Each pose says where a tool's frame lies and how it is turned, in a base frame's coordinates. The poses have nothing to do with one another.
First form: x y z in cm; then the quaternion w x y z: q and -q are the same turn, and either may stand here.
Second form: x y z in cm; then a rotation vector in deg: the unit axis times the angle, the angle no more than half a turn. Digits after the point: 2 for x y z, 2 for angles.
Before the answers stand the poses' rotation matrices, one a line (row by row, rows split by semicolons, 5 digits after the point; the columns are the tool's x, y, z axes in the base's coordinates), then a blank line. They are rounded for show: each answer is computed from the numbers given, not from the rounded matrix.
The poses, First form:
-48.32 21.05 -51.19 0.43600 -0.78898 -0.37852 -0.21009
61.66 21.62 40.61 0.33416 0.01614 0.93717 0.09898
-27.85 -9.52 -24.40 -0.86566 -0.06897 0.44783 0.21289
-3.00 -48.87 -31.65 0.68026 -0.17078 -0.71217 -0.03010
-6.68 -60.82 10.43 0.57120 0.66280 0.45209 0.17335
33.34 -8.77 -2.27 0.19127 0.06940 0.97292 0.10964
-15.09 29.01 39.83 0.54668 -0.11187 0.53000 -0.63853
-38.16 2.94 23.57 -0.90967 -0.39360 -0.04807 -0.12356
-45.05 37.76 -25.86 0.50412 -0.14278 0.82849 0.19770
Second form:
0.62517 0.78049 0.00144; 0.41409 -0.33325 0.84704; 0.66158 -0.52894 -0.53153
-0.77615 -0.03590 0.62952; 0.09640 0.97989 0.17473; -0.62313 0.19631 -0.75708
0.50825 0.30681 -0.80470; -0.43036 0.89984 0.07127; 0.74597 0.31009 0.58938
-0.01617 0.28420 -0.95863; 0.20229 0.93986 0.27522; 0.97919 -0.18947 -0.07269
0.53113 0.40125 0.74625; 0.79732 0.06130 -0.60044; -0.28667 0.91391 -0.28737
-0.91720 0.09310 0.38740; 0.17698 0.96633 0.18679; -0.35696 0.23989 -0.90279
-0.37725 0.57956 0.72235; -0.81673 0.15952 -0.55453; -0.43662 -0.79916 0.41317
0.96484 -0.18696 0.18472; 0.26264 0.65962 -0.70421; 0.00981 0.72797 0.68554
-0.45096 -0.43591 0.77886; -0.03725 0.88106 0.47154; -0.89177 0.18363 -0.41356

-48.32 21.05 -51.19 -112.48 -53.96 -29.95
61.66 21.62 40.61 2.41 140.16 14.80
-27.85 -9.52 -24.40 8.28 -53.75 -25.55
-3.00 -48.87 -31.65 -21.97 -91.60 -3.87
-6.68 -60.82 10.43 89.09 60.77 23.30
33.34 -8.77 -2.27 11.17 156.56 17.64
-15.09 29.01 39.83 -15.19 71.98 -86.72
-38.16 2.94 23.57 46.51 5.68 14.60
-45.05 37.76 -25.86 -19.75 114.59 27.34

